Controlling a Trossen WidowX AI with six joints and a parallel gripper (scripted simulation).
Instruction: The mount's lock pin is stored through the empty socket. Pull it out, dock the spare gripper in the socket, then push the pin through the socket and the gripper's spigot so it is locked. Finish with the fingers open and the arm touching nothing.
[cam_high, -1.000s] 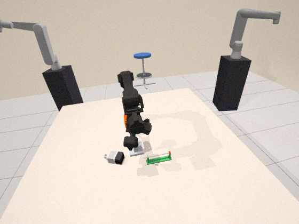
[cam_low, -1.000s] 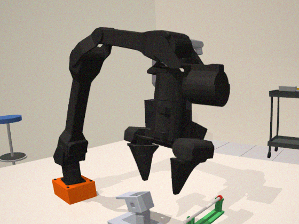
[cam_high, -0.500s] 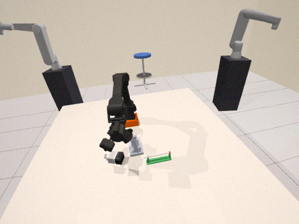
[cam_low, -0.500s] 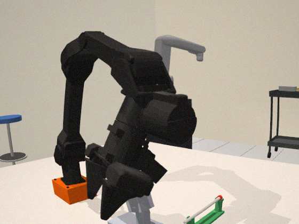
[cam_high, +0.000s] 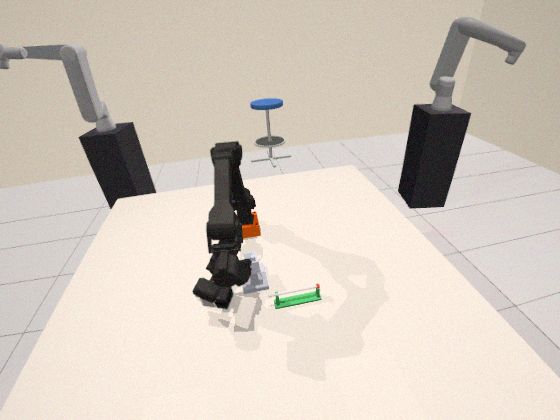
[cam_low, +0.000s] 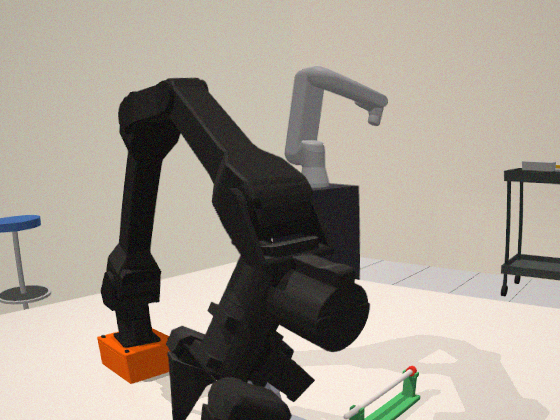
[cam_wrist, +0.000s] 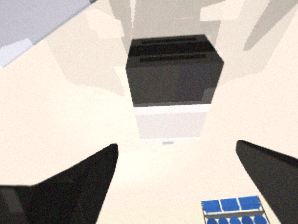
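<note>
My gripper tip is 40 mm above the spare gripper. Also, from my gripper tip: green cradle: 10 mm ahead, 260 mm to the left, 40 mm below; then grey mount: 70 mm behind, 130 mm to the left, 10 mm below.
</note>
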